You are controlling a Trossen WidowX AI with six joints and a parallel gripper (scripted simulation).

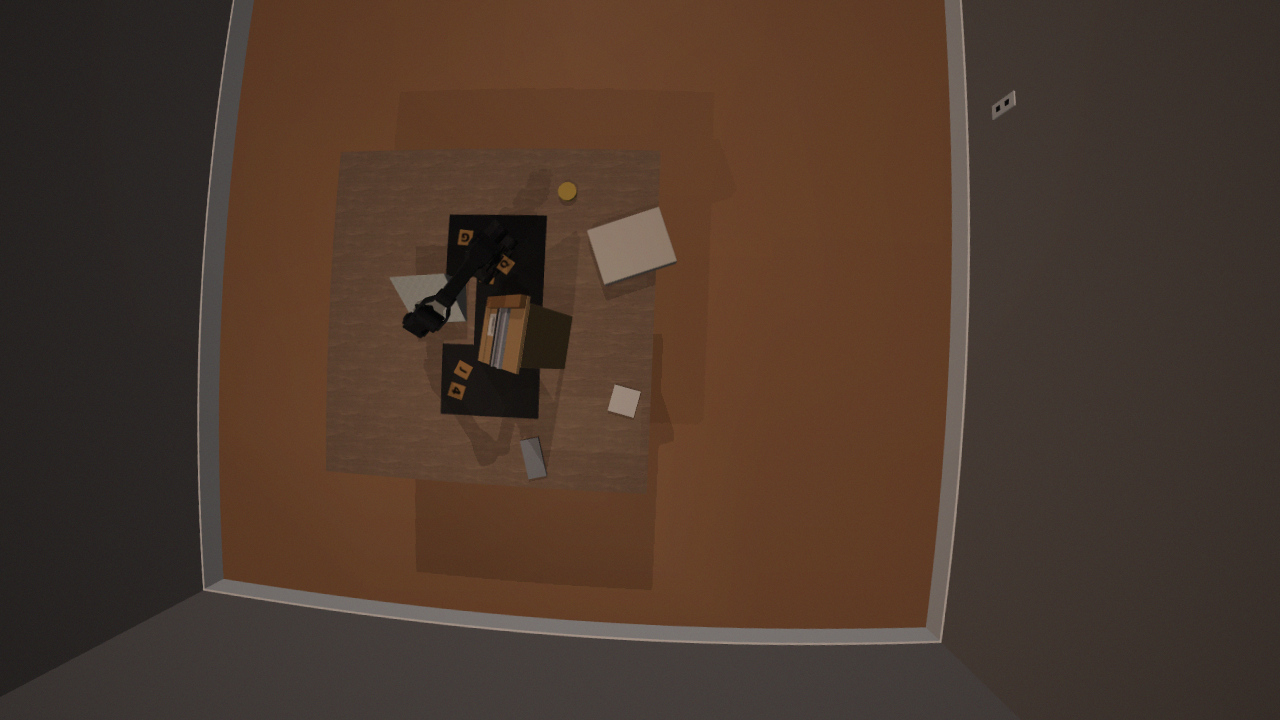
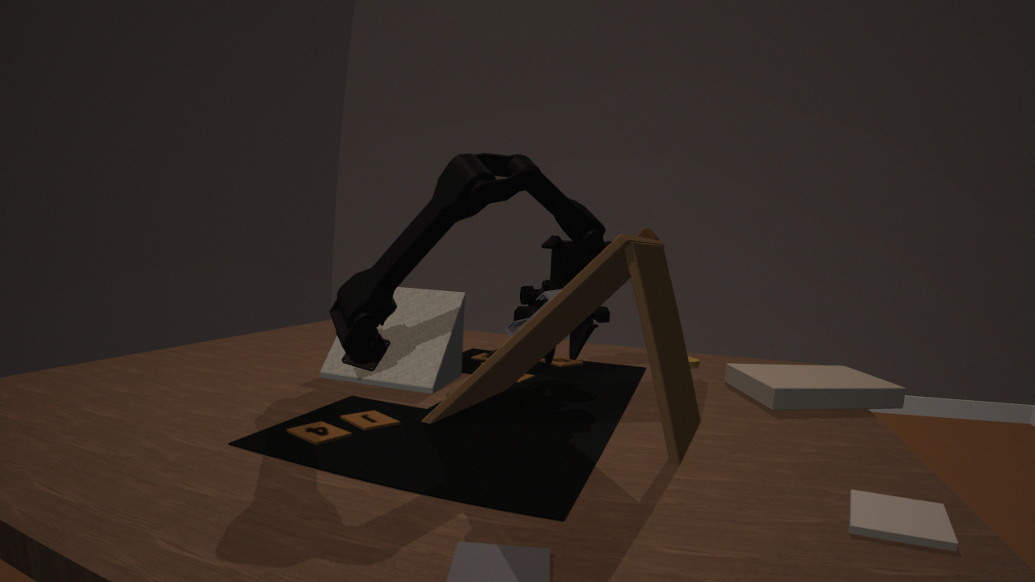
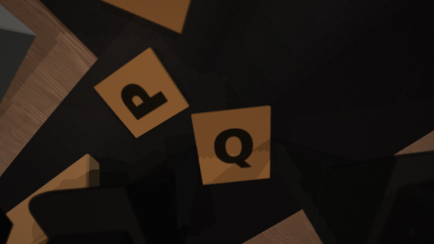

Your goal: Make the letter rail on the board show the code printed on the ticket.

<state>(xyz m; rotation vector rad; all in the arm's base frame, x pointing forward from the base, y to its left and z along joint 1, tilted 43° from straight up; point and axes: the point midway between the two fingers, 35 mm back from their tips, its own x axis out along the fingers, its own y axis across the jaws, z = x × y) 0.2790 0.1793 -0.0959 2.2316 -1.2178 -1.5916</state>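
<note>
Right now the p tile is 70 mm behind my gripper tip, 40 mm to the right of it and 30 mm below it. Also, from my gripper tip: g tile (180 mm behind, 100 mm to the left, 30 mm below); then black mat (80 mm behind, 180 mm to the right, 30 mm below); then q tile (right at my gripper tip).
</note>
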